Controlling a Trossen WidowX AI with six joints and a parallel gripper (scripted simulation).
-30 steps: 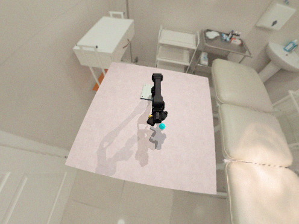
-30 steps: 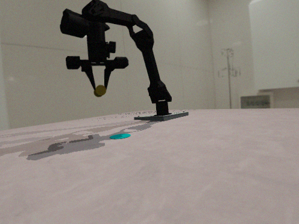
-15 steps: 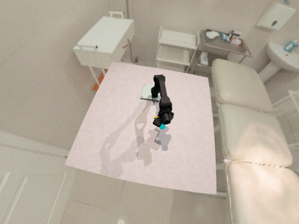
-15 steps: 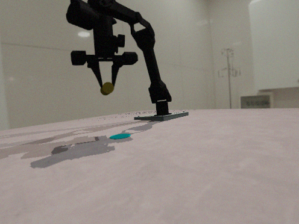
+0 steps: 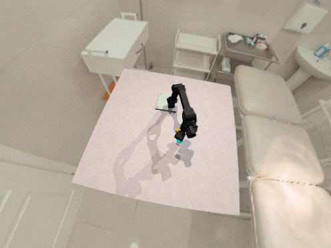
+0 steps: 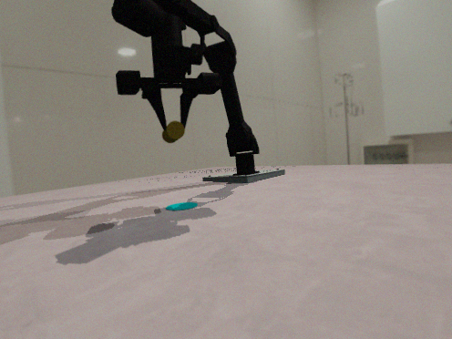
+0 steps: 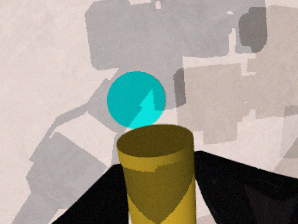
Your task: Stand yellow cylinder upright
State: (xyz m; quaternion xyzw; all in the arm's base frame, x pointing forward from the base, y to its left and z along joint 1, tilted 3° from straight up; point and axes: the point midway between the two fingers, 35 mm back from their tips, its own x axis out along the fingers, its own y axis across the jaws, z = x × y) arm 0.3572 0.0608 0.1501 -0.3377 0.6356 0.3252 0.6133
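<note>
Now: gripper tip 14 cm above the cyan circle. Also, from my gripper tip: yellow tall cylinder: 2 cm to the right, 1 cm behind.
</note>
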